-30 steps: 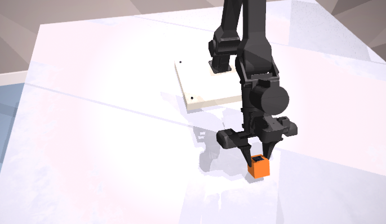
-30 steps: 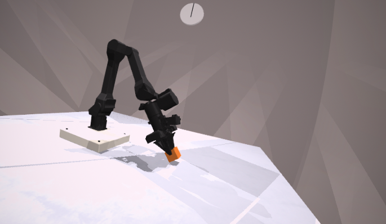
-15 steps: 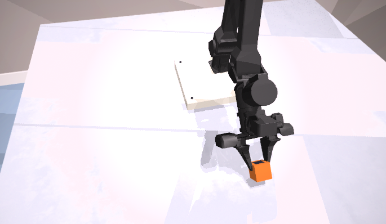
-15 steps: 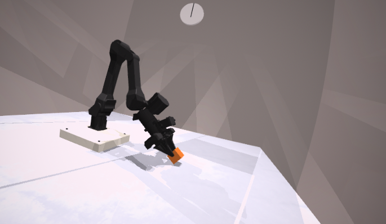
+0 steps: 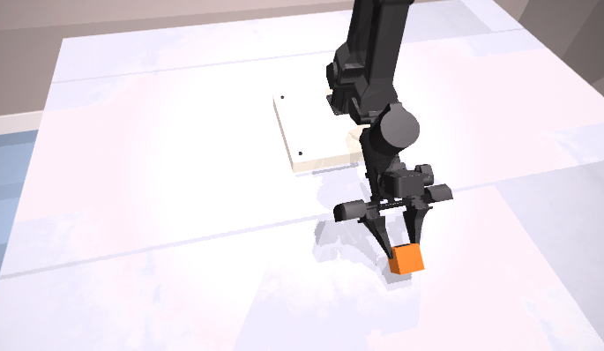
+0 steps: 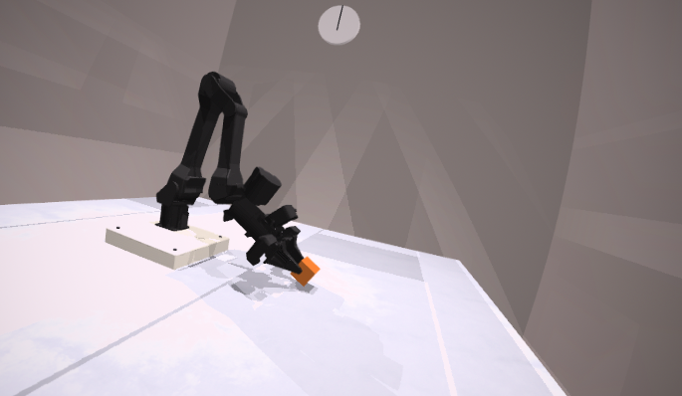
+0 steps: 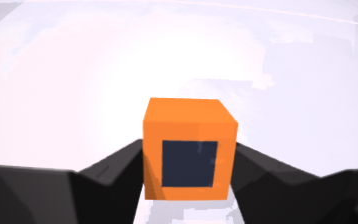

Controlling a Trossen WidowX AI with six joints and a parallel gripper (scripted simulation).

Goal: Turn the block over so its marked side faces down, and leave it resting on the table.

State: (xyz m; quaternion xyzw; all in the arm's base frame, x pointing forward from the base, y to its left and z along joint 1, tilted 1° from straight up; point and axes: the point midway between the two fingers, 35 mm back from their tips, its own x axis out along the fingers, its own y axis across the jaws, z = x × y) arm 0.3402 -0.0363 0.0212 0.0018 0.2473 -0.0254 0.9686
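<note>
Right now my gripper tip is 1 cm past the orange block.
</note>
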